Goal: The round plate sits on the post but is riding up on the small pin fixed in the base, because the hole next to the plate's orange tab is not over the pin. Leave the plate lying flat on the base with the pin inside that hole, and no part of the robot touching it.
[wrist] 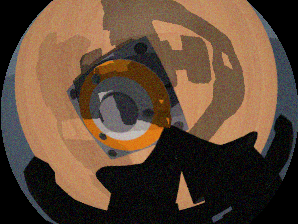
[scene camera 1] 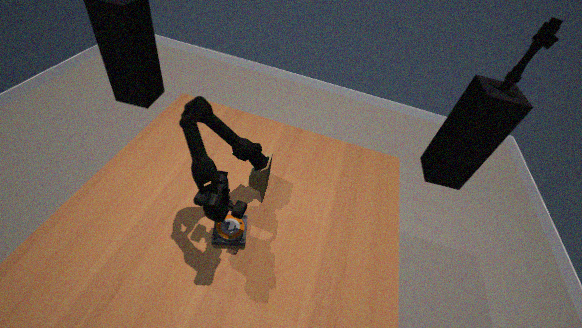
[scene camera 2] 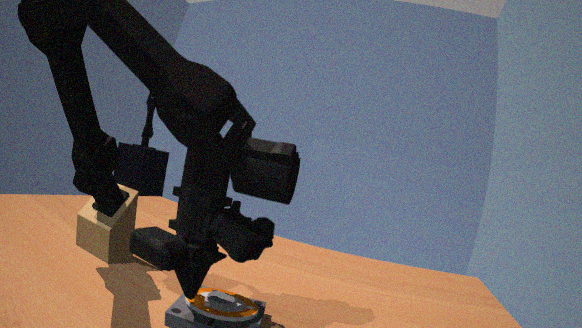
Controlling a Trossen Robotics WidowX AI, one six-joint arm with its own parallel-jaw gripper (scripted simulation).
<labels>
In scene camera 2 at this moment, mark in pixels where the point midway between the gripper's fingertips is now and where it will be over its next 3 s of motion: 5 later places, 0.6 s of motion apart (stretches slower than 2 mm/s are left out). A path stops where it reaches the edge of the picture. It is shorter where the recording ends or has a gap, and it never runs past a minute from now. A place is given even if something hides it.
My gripper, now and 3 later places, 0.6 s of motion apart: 189,298; 198,302; 202,290; 203,279
</labels>
